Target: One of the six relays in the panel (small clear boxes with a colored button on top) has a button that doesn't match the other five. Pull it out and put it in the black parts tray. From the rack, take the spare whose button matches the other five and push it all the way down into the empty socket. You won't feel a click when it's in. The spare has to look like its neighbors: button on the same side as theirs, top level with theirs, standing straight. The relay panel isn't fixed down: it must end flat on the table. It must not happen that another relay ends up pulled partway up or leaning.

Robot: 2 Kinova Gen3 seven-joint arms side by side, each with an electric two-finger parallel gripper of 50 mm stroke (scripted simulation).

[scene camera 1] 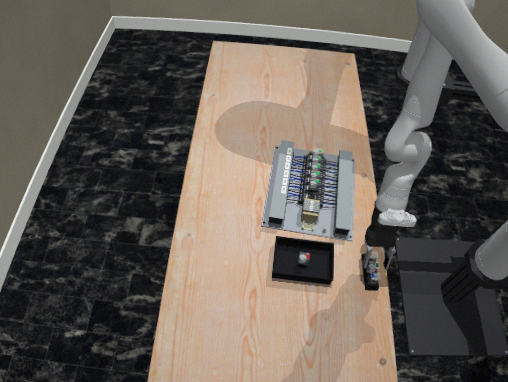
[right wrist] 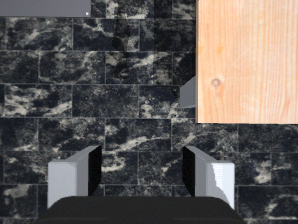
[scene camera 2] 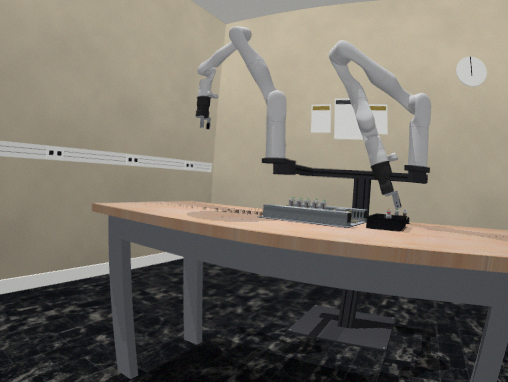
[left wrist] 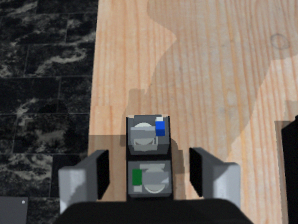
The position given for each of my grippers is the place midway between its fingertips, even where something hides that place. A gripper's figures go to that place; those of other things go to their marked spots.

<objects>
My left gripper (scene camera 1: 375,266) is 1.16 m from the lens. A relay panel (scene camera 1: 299,208): 1.26 m from the lens. A black parts tray (scene camera 1: 320,269) is 1.17 m from the lens.
</objects>
